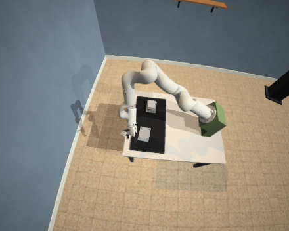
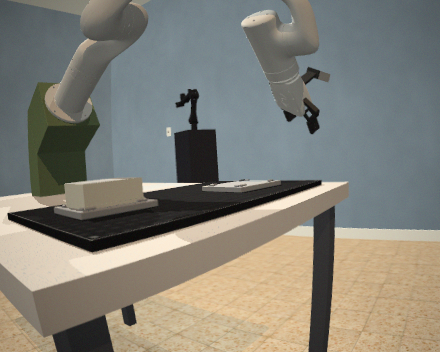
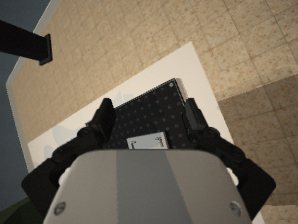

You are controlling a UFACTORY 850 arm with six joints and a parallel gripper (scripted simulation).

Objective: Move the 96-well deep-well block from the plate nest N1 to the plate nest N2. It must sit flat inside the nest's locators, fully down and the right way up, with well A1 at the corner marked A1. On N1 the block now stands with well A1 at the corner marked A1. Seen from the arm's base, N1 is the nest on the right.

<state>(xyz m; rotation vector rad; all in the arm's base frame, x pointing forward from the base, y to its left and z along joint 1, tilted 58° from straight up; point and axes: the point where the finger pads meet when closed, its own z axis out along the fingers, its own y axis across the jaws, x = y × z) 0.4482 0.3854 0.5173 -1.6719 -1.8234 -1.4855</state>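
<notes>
Right now the cream deep-well block is 52 cm to the right of my hand and 13 cm below it. From my hand the other things lie so: plate nest N1 (52 cm to the right, 15 cm below); then plate nest N2 (16 cm to the right, 15 cm below, 7 cm behind).
</notes>
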